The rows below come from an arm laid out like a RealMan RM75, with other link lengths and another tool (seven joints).
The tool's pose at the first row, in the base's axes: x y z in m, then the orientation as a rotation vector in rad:
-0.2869, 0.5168, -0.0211, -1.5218, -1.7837, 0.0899
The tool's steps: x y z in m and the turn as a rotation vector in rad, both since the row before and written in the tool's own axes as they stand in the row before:
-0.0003, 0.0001, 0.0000, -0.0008, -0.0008, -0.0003
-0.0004, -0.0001, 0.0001, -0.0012, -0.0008, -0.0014
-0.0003, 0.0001, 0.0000, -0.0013, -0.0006, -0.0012
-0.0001, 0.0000, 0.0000, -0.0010, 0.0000, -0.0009
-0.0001, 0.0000, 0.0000, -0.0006, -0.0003, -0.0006
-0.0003, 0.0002, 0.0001, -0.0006, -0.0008, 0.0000
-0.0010, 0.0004, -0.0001, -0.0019, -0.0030, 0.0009
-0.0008, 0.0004, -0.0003, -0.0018, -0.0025, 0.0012
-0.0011, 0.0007, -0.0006, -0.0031, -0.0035, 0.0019
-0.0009, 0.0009, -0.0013, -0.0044, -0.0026, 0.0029
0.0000, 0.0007, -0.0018, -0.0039, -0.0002, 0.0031
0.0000, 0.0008, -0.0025, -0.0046, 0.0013, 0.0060
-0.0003, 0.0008, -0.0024, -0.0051, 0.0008, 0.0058
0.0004, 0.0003, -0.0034, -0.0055, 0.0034, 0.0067
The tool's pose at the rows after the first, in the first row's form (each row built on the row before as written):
-0.2868, 0.5166, -0.0213, -1.5223, -1.7848, 0.0897
-0.2869, 0.5163, -0.0215, -1.5220, -1.7868, 0.0886
-0.2868, 0.5161, -0.0217, -1.5220, -1.7886, 0.0873
-0.2868, 0.5160, -0.0218, -1.5219, -1.7896, 0.0860
-0.2868, 0.5159, -0.0219, -1.5218, -1.7905, 0.0854
-0.2867, 0.5157, -0.0222, -1.5224, -1.7913, 0.0855
-0.2863, 0.5149, -0.0228, -1.5252, -1.7935, 0.0866
-0.2858, 0.5142, -0.0232, -1.5281, -1.7951, 0.0875
-0.2849, 0.5132, -0.0237, -1.5327, -1.7973, 0.0884
-0.2834, 0.5121, -0.0237, -1.5390, -1.7985, 0.0879
-0.2818, 0.5116, -0.0228, -1.5446, -1.7975, 0.0861
-0.2797, 0.5108, -0.0214, -1.5530, -1.7933, 0.0839
-0.2777, 0.5098, -0.0202, -1.5617, -1.7898, 0.0815
-0.2755, 0.5088, -0.0177, -1.5709, -1.7837, 0.0771

